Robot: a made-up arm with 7 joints.
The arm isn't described. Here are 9 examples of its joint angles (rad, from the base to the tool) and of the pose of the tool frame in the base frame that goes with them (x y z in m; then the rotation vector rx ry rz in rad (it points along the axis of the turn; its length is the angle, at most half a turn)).
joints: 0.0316 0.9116 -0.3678 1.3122 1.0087 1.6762 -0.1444
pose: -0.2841 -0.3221 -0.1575 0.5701 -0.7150 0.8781
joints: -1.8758 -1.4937 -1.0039 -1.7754 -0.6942 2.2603 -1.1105
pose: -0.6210 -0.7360 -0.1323 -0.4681 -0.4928 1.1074
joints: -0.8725 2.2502 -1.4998 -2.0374 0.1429 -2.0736 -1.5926
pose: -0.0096 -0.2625 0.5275 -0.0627 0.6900 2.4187
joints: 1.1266 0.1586 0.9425 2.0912 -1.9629 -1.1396 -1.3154
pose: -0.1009 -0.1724 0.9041 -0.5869 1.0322 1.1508
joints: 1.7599 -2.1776 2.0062 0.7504 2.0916 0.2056 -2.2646
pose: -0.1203 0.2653 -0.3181 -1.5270 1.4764 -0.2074
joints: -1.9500 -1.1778 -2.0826 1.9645 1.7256 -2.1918 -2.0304
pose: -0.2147 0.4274 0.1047 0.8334 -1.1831 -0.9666
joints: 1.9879 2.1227 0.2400 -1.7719 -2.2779 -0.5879 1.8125
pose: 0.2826 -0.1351 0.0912 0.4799 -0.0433 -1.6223
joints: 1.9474 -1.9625 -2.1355 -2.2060 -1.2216 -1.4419 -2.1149
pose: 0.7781 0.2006 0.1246 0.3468 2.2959 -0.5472
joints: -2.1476 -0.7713 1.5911 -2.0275 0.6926 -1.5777 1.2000
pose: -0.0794 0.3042 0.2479 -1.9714 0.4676 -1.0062
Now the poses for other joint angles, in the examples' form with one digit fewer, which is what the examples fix.
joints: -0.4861 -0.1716 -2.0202 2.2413 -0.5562 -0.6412 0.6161
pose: -0.257 -0.505 0.070 -1.322 -2.298 0.095
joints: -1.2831 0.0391 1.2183 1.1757 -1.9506 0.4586 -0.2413
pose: 0.645 0.194 0.556 0.271 0.987 -2.827
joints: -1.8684 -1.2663 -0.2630 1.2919 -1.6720 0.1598 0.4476
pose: 0.309 -0.145 -0.598 1.208 -1.147 1.049
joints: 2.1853 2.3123 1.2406 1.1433 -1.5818 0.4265 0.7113
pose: 0.728 -0.602 0.550 -0.277 2.263 -0.305
